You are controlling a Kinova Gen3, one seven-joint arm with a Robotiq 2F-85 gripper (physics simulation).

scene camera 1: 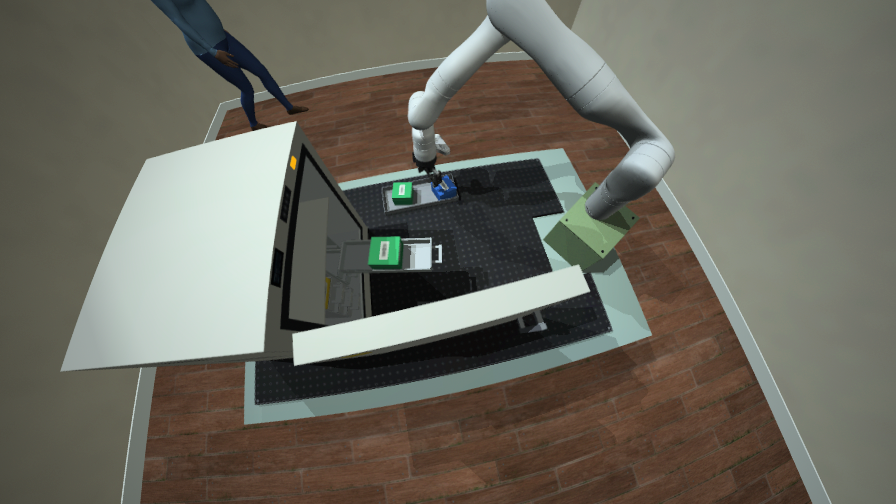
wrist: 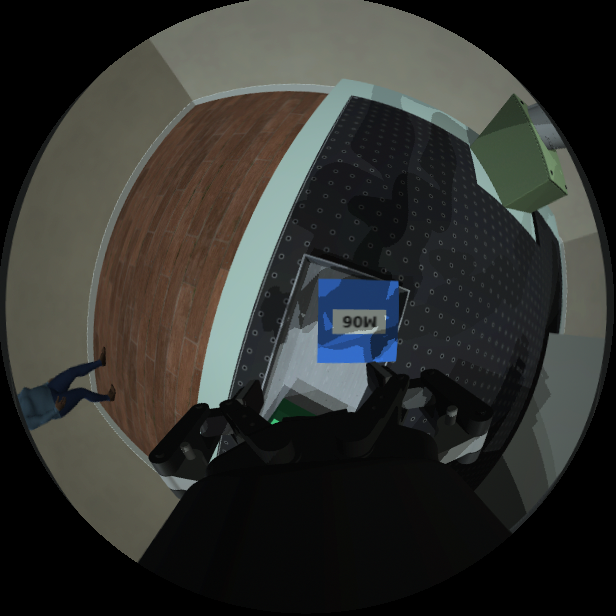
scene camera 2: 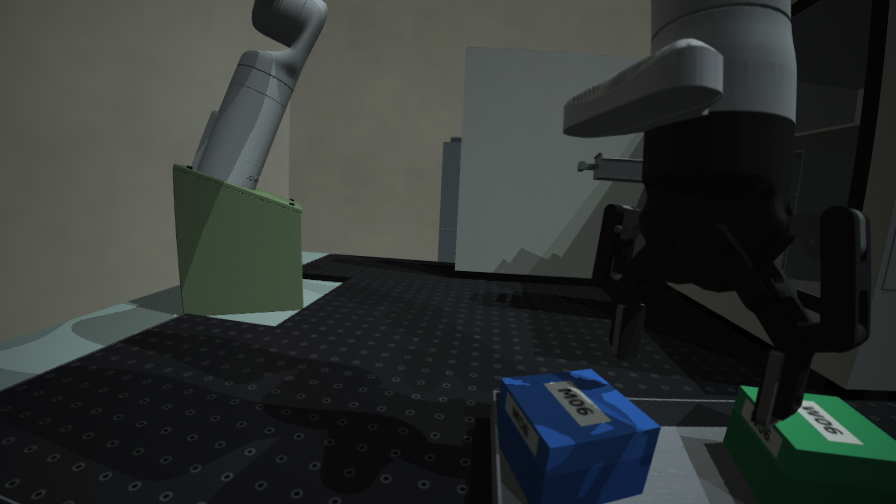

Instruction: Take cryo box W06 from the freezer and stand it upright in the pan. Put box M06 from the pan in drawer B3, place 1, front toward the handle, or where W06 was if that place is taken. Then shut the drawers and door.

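The grey pan (scene camera 1: 418, 193) holds a green box labelled W06 (scene camera 2: 814, 438) at its freezer end, also seen from above (scene camera 1: 402, 192). A blue box labelled M06 (scene camera 2: 576, 426) sits at the pan's other end, also seen from above (scene camera 1: 444, 186), with its label up in the wrist view (wrist: 357, 320). My gripper (scene camera 2: 701, 360) (scene camera 1: 432, 174) is open and empty. It hangs just above the pan between the two boxes, and one fingertip is close to the green box's near edge. Another green box (scene camera 1: 384, 252) lies in the pulled-out freezer drawer (scene camera 1: 401, 253), away from the handle.
The freezer (scene camera 1: 187, 250) stands at the left with its door (scene camera 1: 438, 316) swung open across the mat. The drawer's handle (scene camera 1: 439, 253) points toward the green robot base (scene camera 1: 588, 235). A person (scene camera 1: 231, 56) stands at the back left on the wood floor.
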